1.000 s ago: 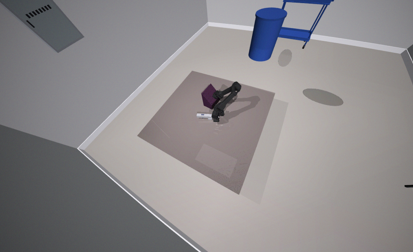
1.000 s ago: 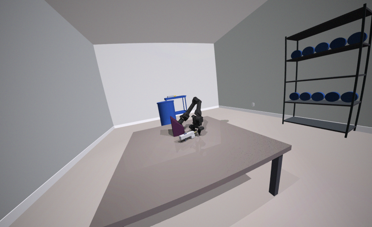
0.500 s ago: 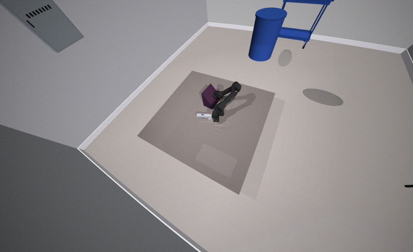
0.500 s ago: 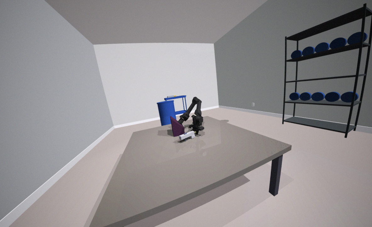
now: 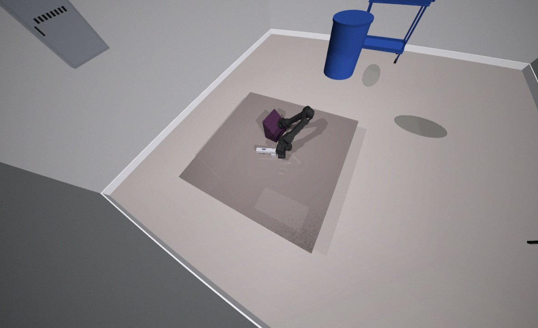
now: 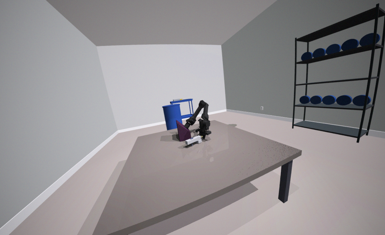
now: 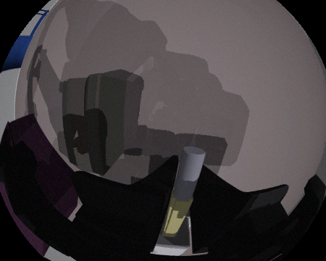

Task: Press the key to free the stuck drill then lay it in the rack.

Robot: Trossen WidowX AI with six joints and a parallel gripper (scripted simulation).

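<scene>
The drill lies 40 mm to the right of my gripper tip, 40 mm above it and 10 mm ahead of it. From my gripper tip the other things lie so: blue key: 160 mm to the right, 50 mm ahead, 40 mm above; dark rack: 80 mm behind, 10 mm above; light grey fixture: 130 mm to the right, 40 mm ahead, 40 mm above.
</scene>
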